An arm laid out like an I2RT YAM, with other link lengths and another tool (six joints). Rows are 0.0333 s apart.
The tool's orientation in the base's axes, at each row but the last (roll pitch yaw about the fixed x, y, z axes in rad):
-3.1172, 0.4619, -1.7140
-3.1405, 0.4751, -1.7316
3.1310, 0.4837, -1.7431
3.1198, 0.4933, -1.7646
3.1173, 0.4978, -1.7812
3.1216, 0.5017, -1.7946
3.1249, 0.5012, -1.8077
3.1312, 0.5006, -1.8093
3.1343, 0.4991, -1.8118
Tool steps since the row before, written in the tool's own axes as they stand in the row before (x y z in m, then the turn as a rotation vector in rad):
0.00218, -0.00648, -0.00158, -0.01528, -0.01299, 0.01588
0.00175, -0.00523, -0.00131, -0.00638, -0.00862, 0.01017
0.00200, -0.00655, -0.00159, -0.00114, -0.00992, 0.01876
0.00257, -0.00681, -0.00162, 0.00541, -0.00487, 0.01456
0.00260, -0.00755, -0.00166, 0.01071, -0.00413, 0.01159
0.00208, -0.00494, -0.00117, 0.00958, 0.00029, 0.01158
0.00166, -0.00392, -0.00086, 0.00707, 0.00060, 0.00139
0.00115, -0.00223, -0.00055, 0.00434, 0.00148, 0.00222
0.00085, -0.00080, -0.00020, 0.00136, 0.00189, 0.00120
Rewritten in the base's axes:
0.00598, -0.00362, 0.00058, 0.01618, 0.01849, -0.00712
0.00482, -0.00297, 0.00037, 0.01017, 0.00881, -0.00612
0.00604, -0.00357, 0.00042, 0.01125, 0.00797, -0.01617
0.00615, -0.00422, 0.00008, 0.00489, 0.00126, -0.01548
0.00680, -0.00451, 0.00006, 0.00296, -0.00455, -0.01538
0.00432, -0.00338, -0.00006, -0.00114, -0.00265, -0.01475
0.00339, -0.00271, -0.00010, -0.00191, -0.00524, -0.00461
0.00187, -0.00175, -0.00009, -0.00211, -0.00232, -0.00402
0.00058, -0.00101, -0.00024, -0.00199, -0.00016, -0.00169

